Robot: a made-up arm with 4 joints.
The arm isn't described. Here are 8 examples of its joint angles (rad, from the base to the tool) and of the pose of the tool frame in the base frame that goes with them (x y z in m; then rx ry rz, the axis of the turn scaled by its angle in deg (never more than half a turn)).
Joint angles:
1: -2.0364 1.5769 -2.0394 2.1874
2: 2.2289 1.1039 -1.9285 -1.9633
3: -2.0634 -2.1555 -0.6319 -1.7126
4: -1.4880 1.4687 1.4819 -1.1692
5: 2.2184 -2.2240 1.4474 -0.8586
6: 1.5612 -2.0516 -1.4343 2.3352
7: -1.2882 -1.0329 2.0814 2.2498
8: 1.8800 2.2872 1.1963 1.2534
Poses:
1: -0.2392 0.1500 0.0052 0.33 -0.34 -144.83
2: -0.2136 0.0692 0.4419 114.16 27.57 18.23
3: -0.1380 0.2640 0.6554 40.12 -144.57 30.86
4: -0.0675 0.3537 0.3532 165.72 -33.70 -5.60
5: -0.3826 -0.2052 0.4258 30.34 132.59 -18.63
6: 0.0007 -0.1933 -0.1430 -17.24 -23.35 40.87
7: -0.0281 0.2243 -0.0637 -53.02 -15.08 32.32
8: -0.3578 -0.4439 0.1879 49.39 60.89 145.49
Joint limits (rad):
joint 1: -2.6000..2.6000
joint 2: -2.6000..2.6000
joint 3: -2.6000..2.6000
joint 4: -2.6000..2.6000
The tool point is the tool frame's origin. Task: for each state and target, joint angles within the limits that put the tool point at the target. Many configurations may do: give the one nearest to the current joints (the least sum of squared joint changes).
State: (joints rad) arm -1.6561 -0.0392 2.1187 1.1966
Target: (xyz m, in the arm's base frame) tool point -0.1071 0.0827 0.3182
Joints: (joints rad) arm -1.6985 0.4705 2.5043 1.1298
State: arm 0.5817 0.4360 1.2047 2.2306
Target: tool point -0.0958 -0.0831 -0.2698
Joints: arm 0.7446 0.8555 1.6670 1.9356
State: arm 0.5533 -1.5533 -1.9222 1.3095
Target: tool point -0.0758 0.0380 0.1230
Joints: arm 0.5476 -2.3446 -2.6000 1.9518
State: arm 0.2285 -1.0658 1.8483 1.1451
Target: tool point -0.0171 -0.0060 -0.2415
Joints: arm -0.2007 -0.9342 1.3721 1.3160
